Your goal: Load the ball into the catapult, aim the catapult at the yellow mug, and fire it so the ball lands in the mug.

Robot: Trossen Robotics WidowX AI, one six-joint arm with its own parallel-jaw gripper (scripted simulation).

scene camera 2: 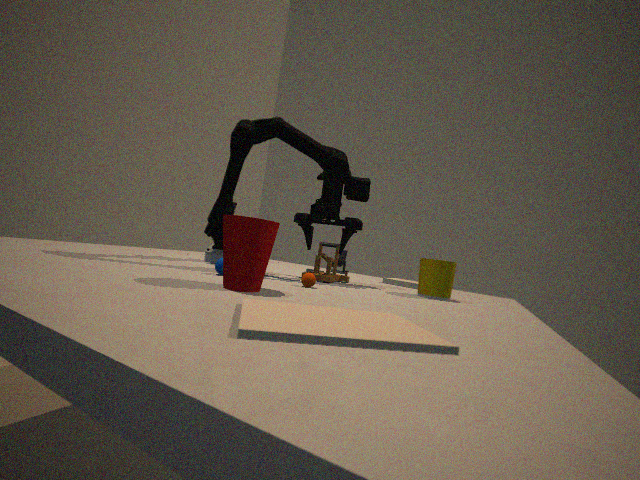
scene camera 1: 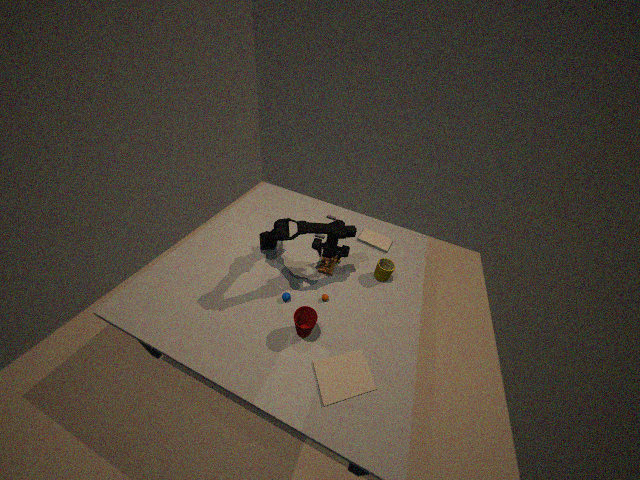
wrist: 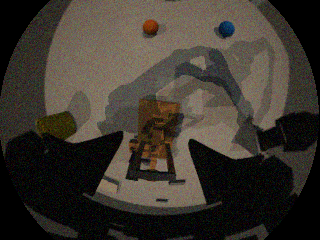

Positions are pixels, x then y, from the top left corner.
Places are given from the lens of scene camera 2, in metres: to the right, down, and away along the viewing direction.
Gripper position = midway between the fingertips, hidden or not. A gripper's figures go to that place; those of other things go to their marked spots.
my gripper (scene camera 2: pixel 324 252): 0.01, 0.03, 0.90
wooden catapult (scene camera 2: pixel 327 277): 0.02, 0.10, 0.84
yellow mug (scene camera 2: pixel 436 277): 0.29, 0.09, 0.80
red cup (scene camera 2: pixel 247 242): -0.11, 0.00, 0.50
beige slab (scene camera 2: pixel 262 320): -0.06, 0.08, 0.31
The marked spots on the red cup and the beige slab are 0.22 m apart.
